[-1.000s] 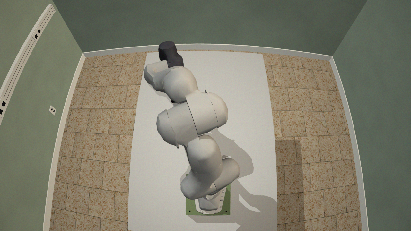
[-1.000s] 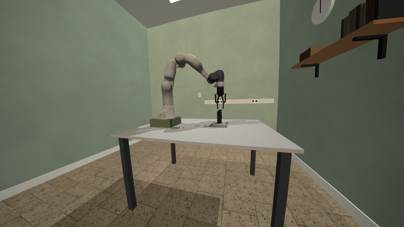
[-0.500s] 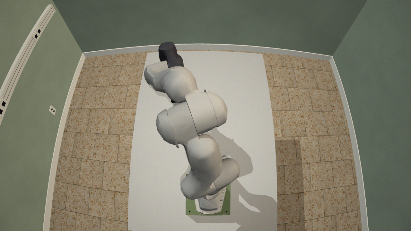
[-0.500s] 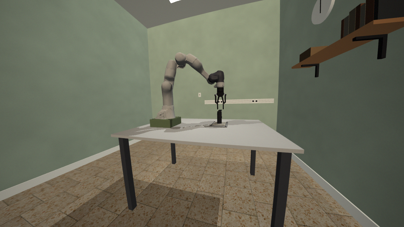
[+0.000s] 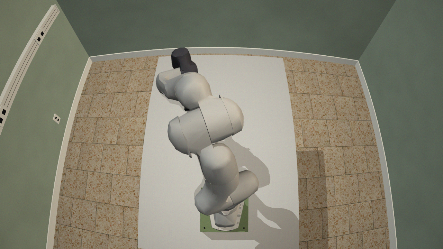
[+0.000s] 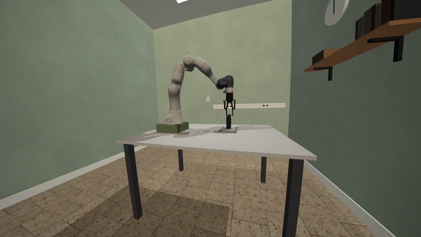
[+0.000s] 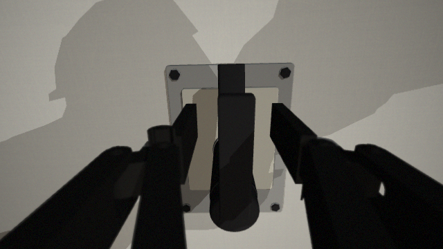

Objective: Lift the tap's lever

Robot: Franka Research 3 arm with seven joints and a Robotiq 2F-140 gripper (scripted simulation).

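Right now my hand is 3 cm to the left of the dark lever and 2 cm above it. The rest, counted from my hand: tap 6 cm to the right, 7 cm below; plate 9 cm to the right, 17 cm below.
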